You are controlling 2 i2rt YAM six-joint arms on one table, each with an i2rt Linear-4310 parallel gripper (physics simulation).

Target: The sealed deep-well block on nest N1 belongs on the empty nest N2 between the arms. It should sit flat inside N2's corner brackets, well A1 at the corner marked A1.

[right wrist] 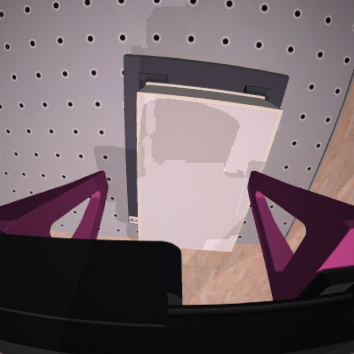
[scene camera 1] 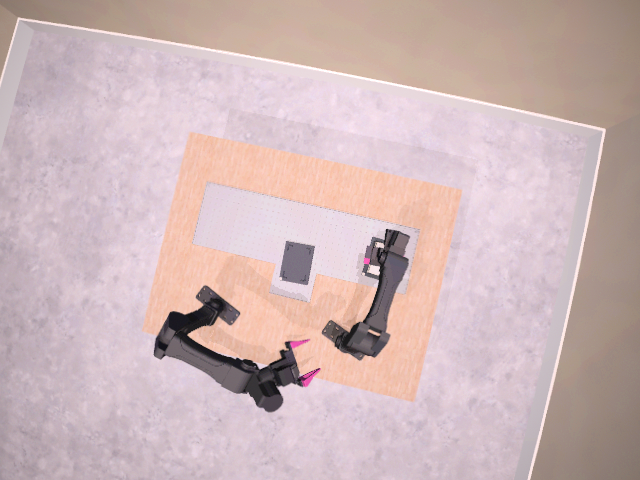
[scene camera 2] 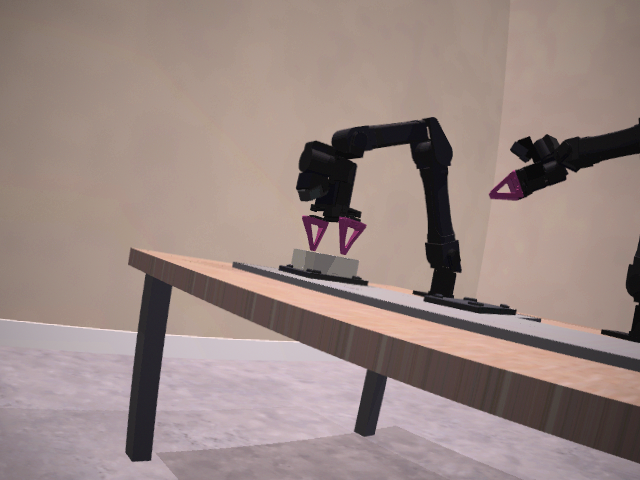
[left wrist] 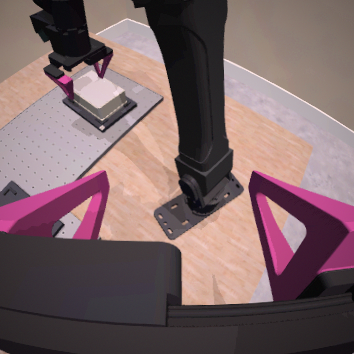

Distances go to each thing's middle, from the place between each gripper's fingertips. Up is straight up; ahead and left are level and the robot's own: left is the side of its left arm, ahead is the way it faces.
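Labels:
The pale block [right wrist: 195, 146] is 24 cm below my left hand, 35 cm ahead of it and 17 cm to the right of it.
As for my right gripper, it is 2 cm above the pale block, and also 1 cm past it and 1 cm to the left of it.

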